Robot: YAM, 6 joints.
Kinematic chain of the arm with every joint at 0, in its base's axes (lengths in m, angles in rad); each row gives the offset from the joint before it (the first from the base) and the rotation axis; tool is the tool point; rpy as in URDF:
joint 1: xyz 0 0 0.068 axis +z
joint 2: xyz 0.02 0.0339 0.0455 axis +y
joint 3: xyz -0.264 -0.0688 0 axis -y
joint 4: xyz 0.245 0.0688 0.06 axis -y
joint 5: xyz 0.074 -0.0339 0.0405 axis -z
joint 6: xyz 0.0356 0 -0.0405 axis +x
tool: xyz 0 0 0 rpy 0 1.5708 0
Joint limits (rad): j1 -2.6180..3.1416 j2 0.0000..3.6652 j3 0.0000..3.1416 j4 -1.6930..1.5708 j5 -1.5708..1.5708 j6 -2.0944..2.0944
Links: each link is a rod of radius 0.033 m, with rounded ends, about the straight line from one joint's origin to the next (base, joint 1, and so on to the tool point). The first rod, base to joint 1, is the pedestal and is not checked.
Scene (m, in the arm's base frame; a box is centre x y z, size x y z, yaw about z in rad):
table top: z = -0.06
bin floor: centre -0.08 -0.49 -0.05 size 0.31 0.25 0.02 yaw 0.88
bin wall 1: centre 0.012 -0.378 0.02 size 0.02 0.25 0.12 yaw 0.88
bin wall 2: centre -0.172 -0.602 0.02 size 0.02 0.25 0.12 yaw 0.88
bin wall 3: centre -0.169 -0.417 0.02 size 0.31 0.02 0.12 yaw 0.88
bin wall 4: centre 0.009 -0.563 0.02 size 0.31 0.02 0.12 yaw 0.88
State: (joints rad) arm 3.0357 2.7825 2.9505 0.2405 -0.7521 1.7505
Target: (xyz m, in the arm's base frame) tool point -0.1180 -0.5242 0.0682
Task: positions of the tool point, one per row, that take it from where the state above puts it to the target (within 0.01 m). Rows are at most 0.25 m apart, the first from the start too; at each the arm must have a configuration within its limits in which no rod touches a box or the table.
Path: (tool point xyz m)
1: -0.4750 0.1149 0.5120
2: -0.3133 0.1311 0.6359
3: -0.1416 0.0764 0.7053
4: 0.0025 -0.0406 0.7138
5: 0.0906 -0.1945 0.6619
6: 0.1096 -0.3504 0.5570
7: 0.0652 -0.4727 0.4118
8: -0.0210 -0.5346 0.2427
9: -0.1180 -0.5242 0.0682

